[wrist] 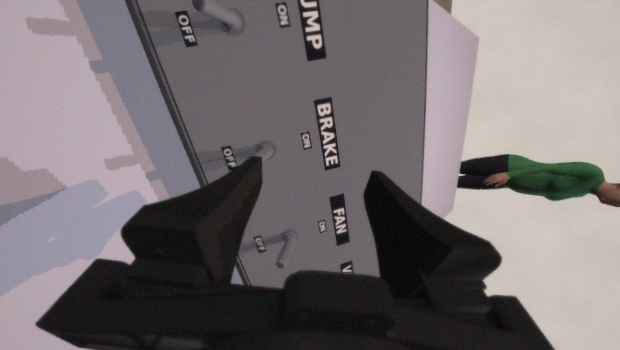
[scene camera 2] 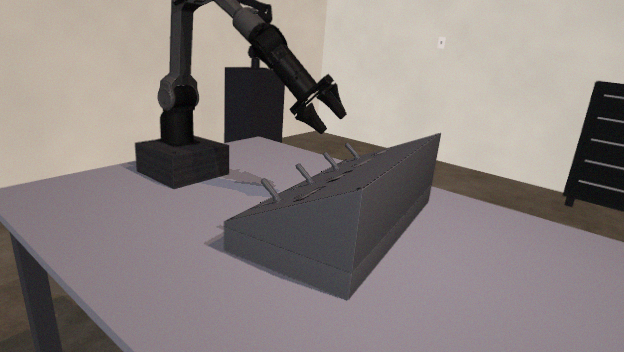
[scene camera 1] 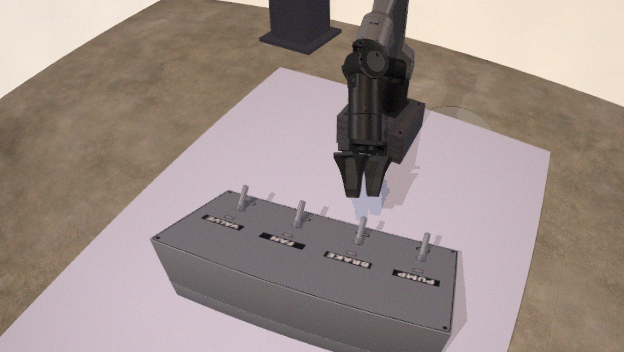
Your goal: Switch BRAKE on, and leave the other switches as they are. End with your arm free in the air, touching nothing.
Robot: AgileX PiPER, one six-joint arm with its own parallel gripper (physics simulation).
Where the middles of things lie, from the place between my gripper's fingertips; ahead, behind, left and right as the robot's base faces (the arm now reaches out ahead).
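Scene:
From the grey sloped switch box (scene camera 1: pixel 253 262), I see my gripper 10 cm short of it and 4 cm to the left of it, and 12 cm above it.

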